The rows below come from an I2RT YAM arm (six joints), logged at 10 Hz.
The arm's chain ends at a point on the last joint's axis. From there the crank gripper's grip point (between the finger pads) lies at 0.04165 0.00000 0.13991 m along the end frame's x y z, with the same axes.
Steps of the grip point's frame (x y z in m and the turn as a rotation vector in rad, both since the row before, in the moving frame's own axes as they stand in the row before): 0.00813, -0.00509, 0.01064, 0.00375, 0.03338, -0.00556; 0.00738, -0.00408, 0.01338, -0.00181, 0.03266, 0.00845; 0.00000, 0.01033, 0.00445, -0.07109, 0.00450, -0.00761; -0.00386, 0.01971, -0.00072, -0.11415, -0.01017, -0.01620; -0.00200, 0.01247, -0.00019, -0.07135, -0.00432, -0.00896
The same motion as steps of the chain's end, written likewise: 0.00349, -0.00432, 0.01211, 0.00375, 0.03338, -0.00556; 0.00284, -0.00470, 0.01482, -0.00181, 0.03266, 0.00845; -0.00067, 0.00072, 0.00498, -0.07109, 0.00450, -0.00761; -0.00256, 0.00441, -0.00026, -0.11415, -0.01017, -0.01620; -0.00144, 0.00286, -0.00003, -0.07135, -0.00432, -0.00896
